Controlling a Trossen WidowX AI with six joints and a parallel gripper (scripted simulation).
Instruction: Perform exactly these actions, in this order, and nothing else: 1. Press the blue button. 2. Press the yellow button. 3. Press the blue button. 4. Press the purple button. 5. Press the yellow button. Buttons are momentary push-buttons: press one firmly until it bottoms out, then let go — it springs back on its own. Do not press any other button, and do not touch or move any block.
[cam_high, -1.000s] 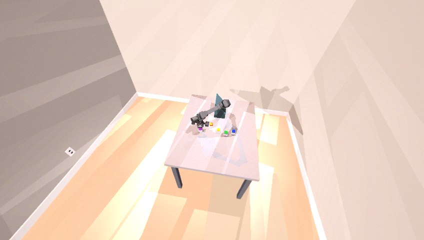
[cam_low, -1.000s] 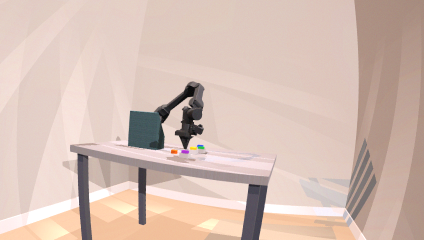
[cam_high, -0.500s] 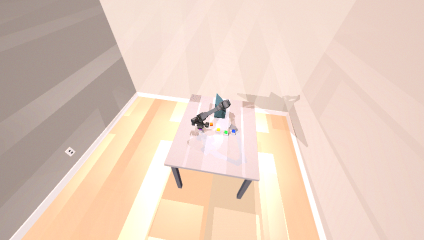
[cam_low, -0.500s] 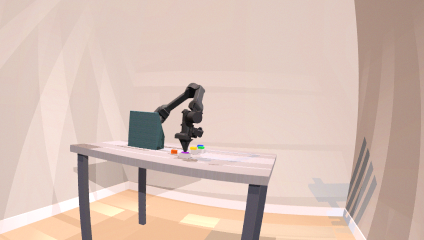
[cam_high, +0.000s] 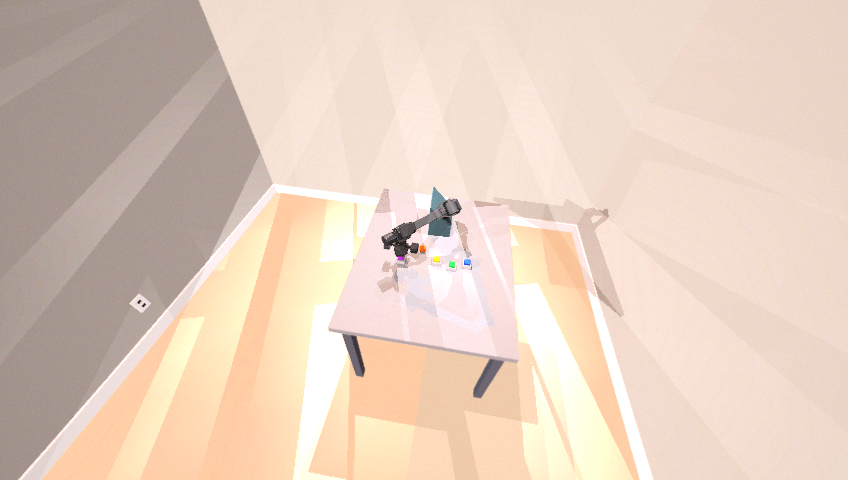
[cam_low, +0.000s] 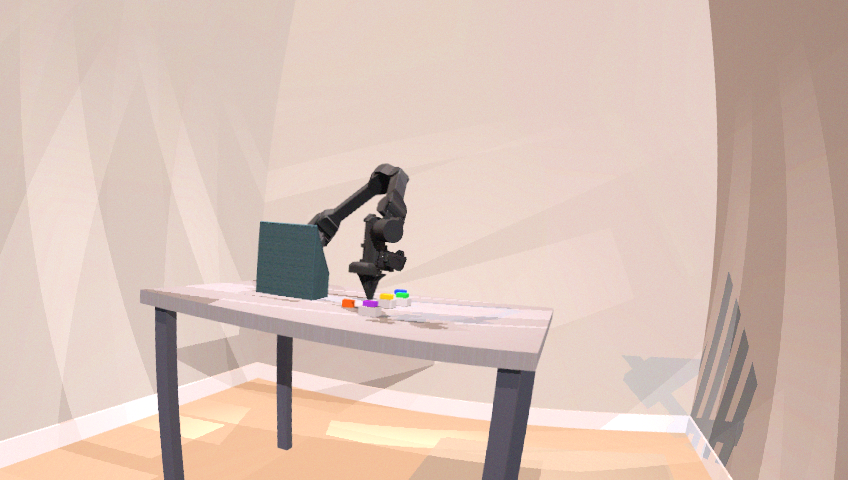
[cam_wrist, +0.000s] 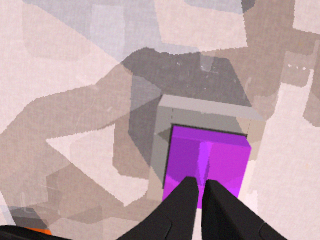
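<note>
Right now the purple button is 1 cm below my gripper tip. Also, from my gripper tip: orange block 11 cm to the left, 10 cm behind, 3 cm below; then green button 29 cm to the left, 1 cm below, 1 cm ahead; then yellow button 20 cm to the left, 2 cm behind, 1 cm below.
</note>
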